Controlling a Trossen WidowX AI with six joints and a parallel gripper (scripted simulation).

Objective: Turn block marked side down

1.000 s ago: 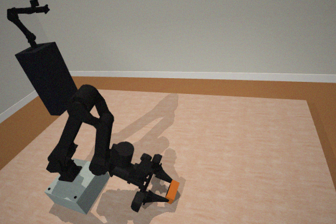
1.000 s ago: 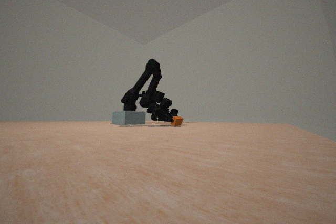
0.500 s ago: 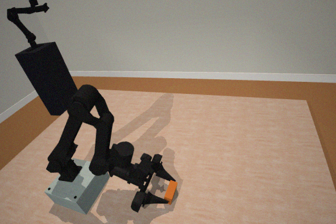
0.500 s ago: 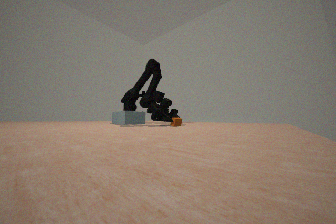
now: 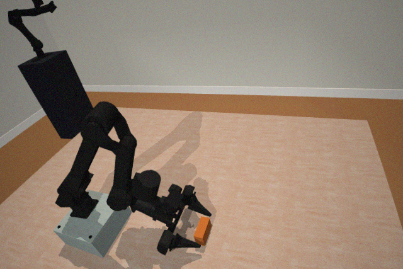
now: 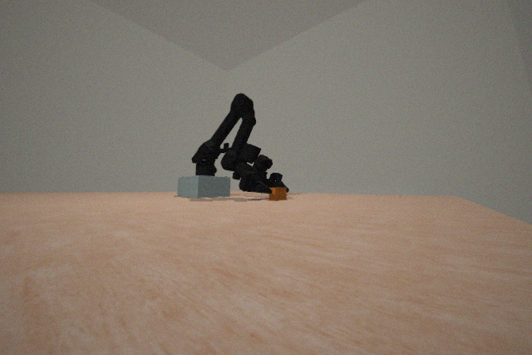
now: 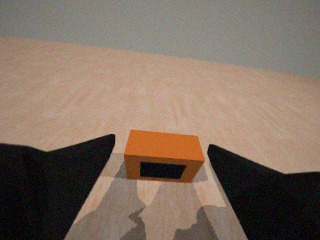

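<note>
Right now my gripper tip is 2 cm past the orange block and 1 cm above it.
</note>
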